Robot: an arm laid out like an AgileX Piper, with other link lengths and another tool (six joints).
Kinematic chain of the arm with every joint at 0, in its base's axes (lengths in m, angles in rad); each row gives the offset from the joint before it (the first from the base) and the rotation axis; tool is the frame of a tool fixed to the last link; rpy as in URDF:
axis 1: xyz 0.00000 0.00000 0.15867 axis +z
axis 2: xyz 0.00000 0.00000 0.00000 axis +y
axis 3: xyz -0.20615 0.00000 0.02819 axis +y
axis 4: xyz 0.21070 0.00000 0.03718 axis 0.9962 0 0.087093
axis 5: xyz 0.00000 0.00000 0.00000 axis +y
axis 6: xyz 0.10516 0.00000 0.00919 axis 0.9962 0 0.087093
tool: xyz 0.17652 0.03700 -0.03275 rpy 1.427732 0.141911 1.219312
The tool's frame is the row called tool.
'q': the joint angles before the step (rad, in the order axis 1, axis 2, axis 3, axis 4, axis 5, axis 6). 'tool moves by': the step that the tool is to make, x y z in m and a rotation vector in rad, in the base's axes. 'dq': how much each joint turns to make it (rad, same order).
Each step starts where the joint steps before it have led.
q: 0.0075, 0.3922, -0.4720, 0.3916, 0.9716, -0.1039
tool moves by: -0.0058, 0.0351, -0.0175, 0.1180, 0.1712, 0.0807
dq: 0.0002, 0.2727, 0.0001, 0.2057, -0.0535, -0.1430
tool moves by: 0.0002, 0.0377, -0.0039, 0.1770, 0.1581, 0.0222
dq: 0.0000, 0.2670, -0.0017, 0.2630, -0.0382, -0.1523
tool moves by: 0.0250, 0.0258, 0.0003, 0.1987, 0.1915, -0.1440
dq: -0.0003, 0.2548, -0.0019, 0.2750, -0.0591, -0.0466
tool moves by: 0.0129, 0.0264, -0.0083, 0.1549, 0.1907, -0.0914
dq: 0.0581, 0.2444, -0.0093, 0.2640, -0.0154, -0.0642
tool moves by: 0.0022, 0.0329, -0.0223, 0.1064, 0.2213, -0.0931
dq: 0.1467, 0.2368, -0.0058, 0.2975, -0.0219, -0.0338
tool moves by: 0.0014, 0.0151, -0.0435, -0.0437, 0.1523, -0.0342
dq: 0.1062, 0.1999, -0.0861, 0.0901, -0.0664, 0.0501
